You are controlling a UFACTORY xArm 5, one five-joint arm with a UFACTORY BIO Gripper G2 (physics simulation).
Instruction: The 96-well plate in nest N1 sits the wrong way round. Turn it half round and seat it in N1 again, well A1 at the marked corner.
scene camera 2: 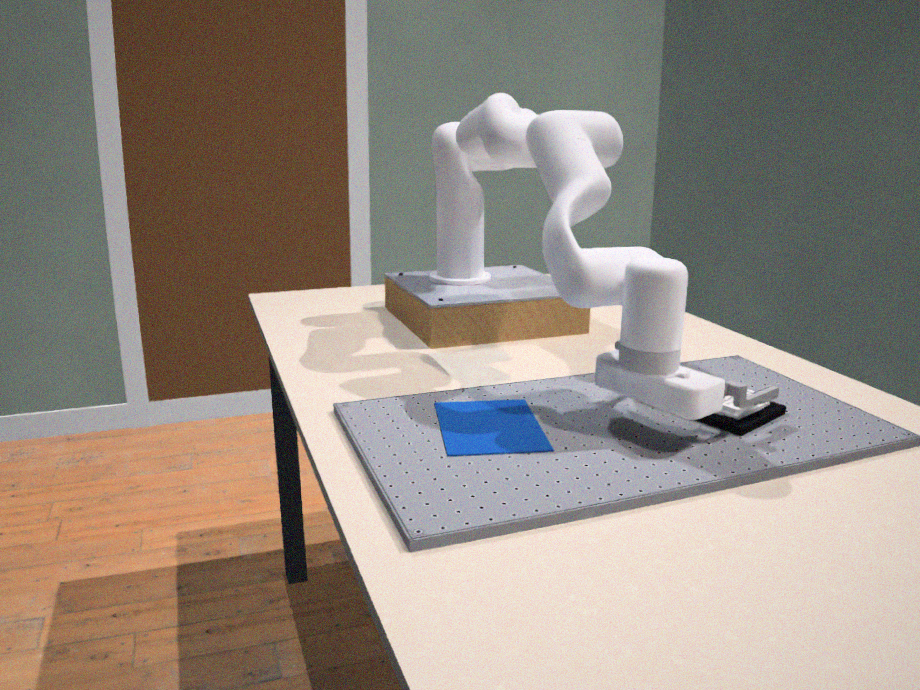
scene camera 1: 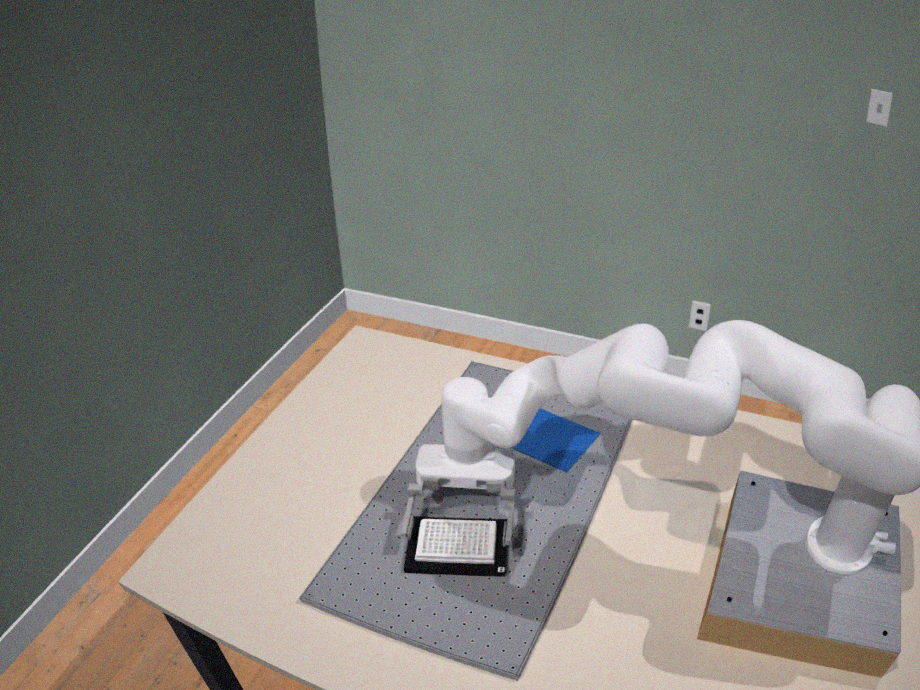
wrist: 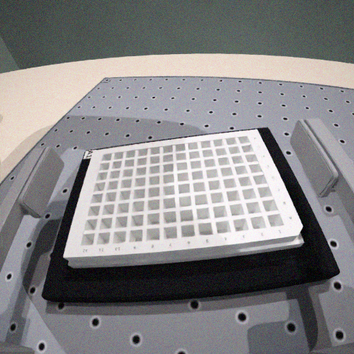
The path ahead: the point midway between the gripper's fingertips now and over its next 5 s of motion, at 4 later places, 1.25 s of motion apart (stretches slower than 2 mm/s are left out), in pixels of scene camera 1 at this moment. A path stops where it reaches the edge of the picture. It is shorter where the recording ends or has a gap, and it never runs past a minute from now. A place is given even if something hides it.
The gripper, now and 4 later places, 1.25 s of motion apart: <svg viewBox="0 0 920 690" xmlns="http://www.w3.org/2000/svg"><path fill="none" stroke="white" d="M455 541L456 546L455 548L453 531L450 533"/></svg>
